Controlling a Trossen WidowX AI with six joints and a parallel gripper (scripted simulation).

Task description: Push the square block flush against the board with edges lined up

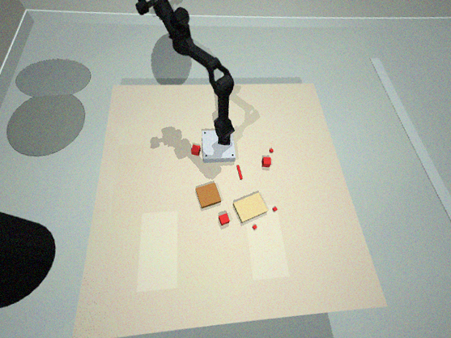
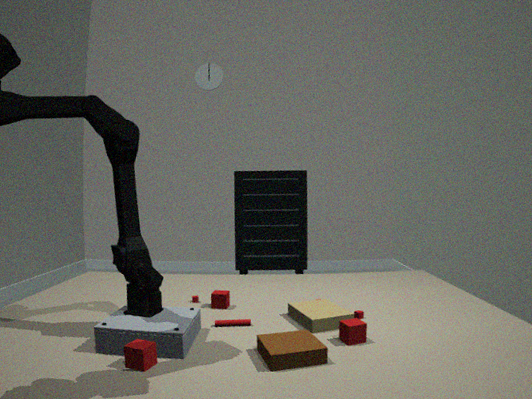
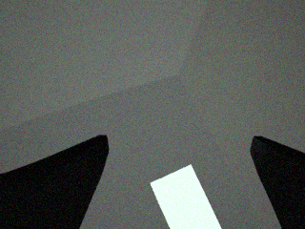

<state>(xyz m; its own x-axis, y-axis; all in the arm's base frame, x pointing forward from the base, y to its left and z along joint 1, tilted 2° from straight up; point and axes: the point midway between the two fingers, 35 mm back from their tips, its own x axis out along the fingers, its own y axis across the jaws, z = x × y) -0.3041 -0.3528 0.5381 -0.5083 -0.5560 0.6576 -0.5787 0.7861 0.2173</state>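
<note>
Right now the red stick is 480 mm ahead of my gripper tip, 460 mm to the left of it and 620 mm below it. From my gripper tip the other things lie so: orange-brown square block (630 mm ahead, 310 mm to the left, 610 mm below); pale yellow board (670 mm ahead, 520 mm to the left, 610 mm below).
</note>
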